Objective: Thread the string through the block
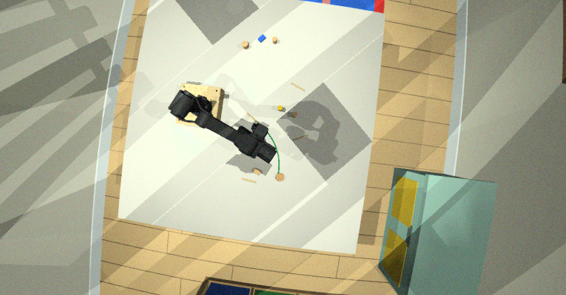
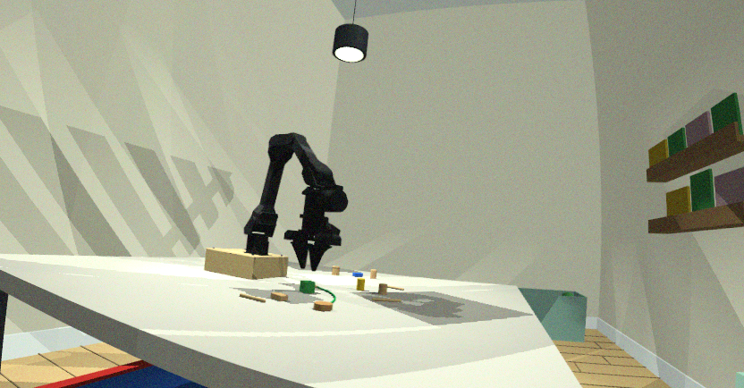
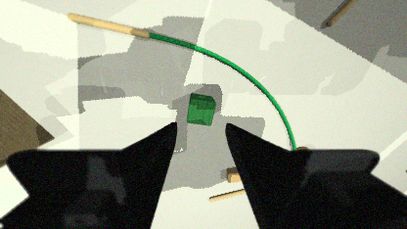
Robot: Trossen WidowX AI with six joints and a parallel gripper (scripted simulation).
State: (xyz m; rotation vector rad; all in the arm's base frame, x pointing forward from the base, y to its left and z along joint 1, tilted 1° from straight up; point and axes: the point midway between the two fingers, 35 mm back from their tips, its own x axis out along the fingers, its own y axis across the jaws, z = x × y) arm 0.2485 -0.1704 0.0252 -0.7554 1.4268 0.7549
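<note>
The green block is 40 mm below my gripper tip. Also, from my gripper tip: yellow cylinder: 170 mm to the left, 110 mm ahead, 40 mm below; then wooden block: 150 mm to the right, 50 mm below, 10 mm behind; then round wooden button: 180 mm to the right, 100 mm ahead, 50 mm below.
</note>
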